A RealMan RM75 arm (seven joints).
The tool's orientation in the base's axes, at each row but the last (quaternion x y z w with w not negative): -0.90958 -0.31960 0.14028 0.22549; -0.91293 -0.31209 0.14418 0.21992; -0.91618 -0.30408 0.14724 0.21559; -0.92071 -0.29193 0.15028 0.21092
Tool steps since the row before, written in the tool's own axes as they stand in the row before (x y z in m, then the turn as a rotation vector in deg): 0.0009 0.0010 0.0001 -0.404 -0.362 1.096; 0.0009 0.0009 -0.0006 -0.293 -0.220 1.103; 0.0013 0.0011 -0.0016 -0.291 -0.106 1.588; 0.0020 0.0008 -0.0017 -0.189 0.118 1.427
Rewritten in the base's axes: 0.0012 -0.0001 -0.0007 -0.931 0.342 -0.716; 0.0014 -0.0003 0.0000 -0.777 0.314 -0.805; 0.0022 -0.0005 0.0007 -0.914 0.381 -1.280; 0.0026 0.0001 0.0008 -0.663 0.228 -1.263
